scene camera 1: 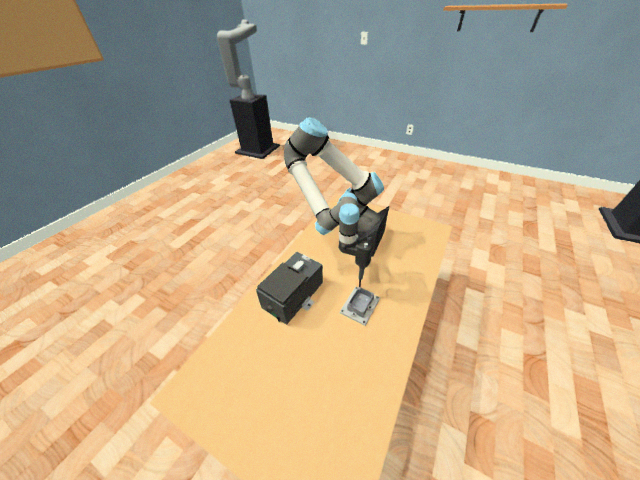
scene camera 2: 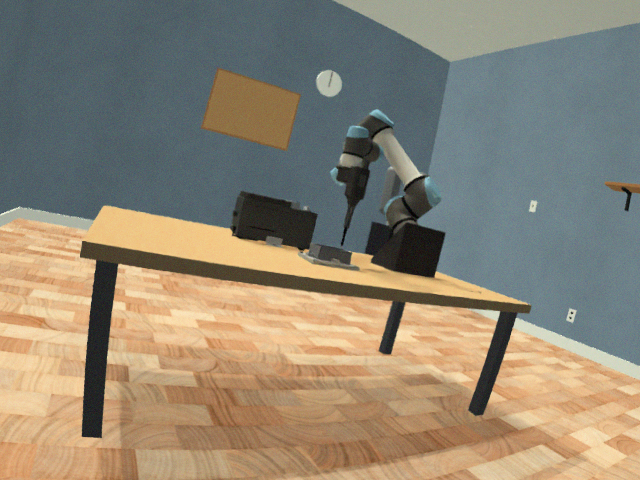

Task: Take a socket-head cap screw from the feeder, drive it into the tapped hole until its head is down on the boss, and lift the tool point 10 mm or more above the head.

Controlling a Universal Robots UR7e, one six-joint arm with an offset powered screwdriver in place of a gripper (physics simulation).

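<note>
The offset screwdriver (scene camera 1: 360, 284) (scene camera 2: 342, 243) points down, its thin dark tip over the back edge of the grey part with bosses (scene camera 1: 352, 312) (scene camera 2: 330, 254). In the scene camera 2 view the tip ends slightly above the part's raised wall, with a small gap. Whether a screw is on the tip is too small to tell. The part lies flat on the table, with a walled pocket and small dark spots at its plate corners. The tapped hole and any screw head in it cannot be made out. The black screw feeder (scene camera 1: 287, 284) (scene camera 2: 275, 219) stands beside the part, with a small grey outlet bracket (scene camera 1: 307, 304) (scene camera 2: 273, 240) low on its side.
The wooden table (scene camera 1: 305, 382) (scene camera 2: 155, 235) carries the feeder, the part and the arm's black base (scene camera 1: 381, 230) (scene camera 2: 417, 250). The feeder's tall box stands to the left of the tool in both views. A grey arm on a black pedestal (scene camera 1: 252, 124) stands on the floor behind.
</note>
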